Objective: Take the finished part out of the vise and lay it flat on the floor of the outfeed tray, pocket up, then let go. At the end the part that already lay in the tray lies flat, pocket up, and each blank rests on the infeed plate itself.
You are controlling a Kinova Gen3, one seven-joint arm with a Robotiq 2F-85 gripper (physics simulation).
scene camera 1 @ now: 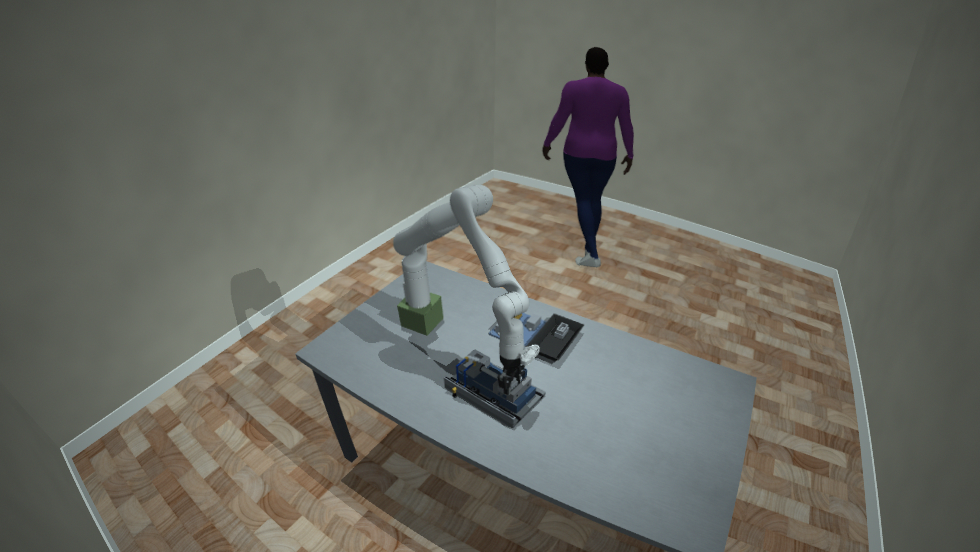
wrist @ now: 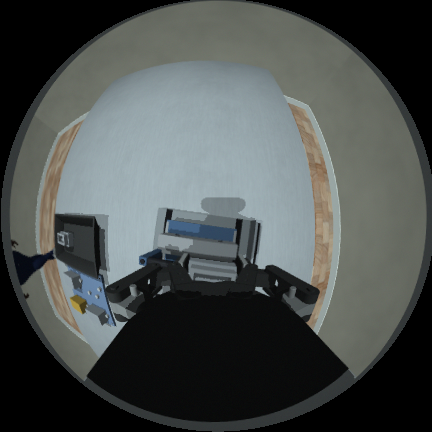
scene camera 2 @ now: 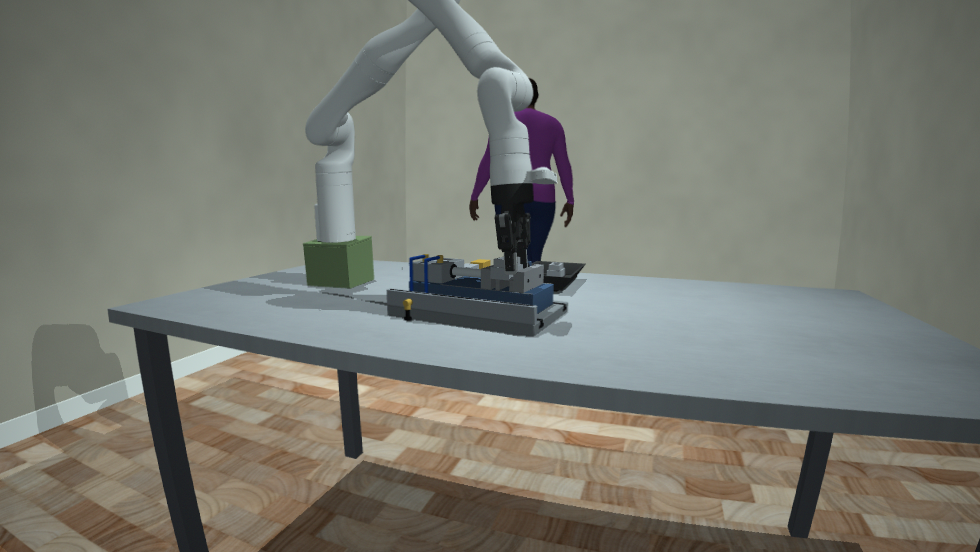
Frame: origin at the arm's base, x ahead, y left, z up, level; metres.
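Where they show: gripper, fingertip midpoint: (scene camera 1: 512,388) (wrist: 212,260) (scene camera 2: 516,272); arm's base, origin of the base link: (scene camera 1: 419,300) (scene camera 2: 338,239).
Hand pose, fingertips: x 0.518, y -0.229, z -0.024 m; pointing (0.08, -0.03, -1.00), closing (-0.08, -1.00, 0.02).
Observation:
Each offset is from my fingertips to the top centre of the thing. "pt": to the spot under its first point.
My gripper (scene camera 1: 512,384) (scene camera 2: 517,265) (wrist: 212,260) points down over the vise {dy +0.033, dx -0.080, dz +0.009 m} (scene camera 1: 524,399) (scene camera 2: 541,296) (wrist: 200,231). Its fingertips are in against both ends of the light grey finished part {dy +0.003, dx -0.019, dz +0.025 m} (wrist: 213,271), which sits behind the near vise jaw; its pocket is hidden. The black outfeed tray (scene camera 1: 548,350) (scene camera 2: 566,280) (wrist: 80,260) holds another light part {dy +0.425, dx +0.019, dz -0.043 m} (scene camera 1: 562,329) (scene camera 2: 556,269) (wrist: 64,239), lying flat with its opening seemingly up. A blue plate {dy +0.387, dx -0.149, dz -0.082 m} (wrist: 105,295) beside the tray bears grey pieces and a yellow block {dy +0.436, dx -0.193, dz -0.046 m} (wrist: 78,304); I cannot tell which are blanks.
Grey rails surround the vise base, with a yellow-topped knob {pt dy -0.058, dx -0.191, dz -0.060 m} (scene camera 1: 453,391) (scene camera 2: 408,304) on the outer rail {dy -0.054, dx -0.097, dz -0.040 m} (scene camera 2: 466,312). Blue hoops {pt dy +0.010, dx -0.195, dz +0.015 m} (scene camera 2: 418,258) stand at the vise's rear end. The arm's green base block (scene camera 1: 419,315) (scene camera 2: 337,264) stands farther back. A person (scene camera 1: 595,123) (scene camera 2: 548,144) is beyond the table.

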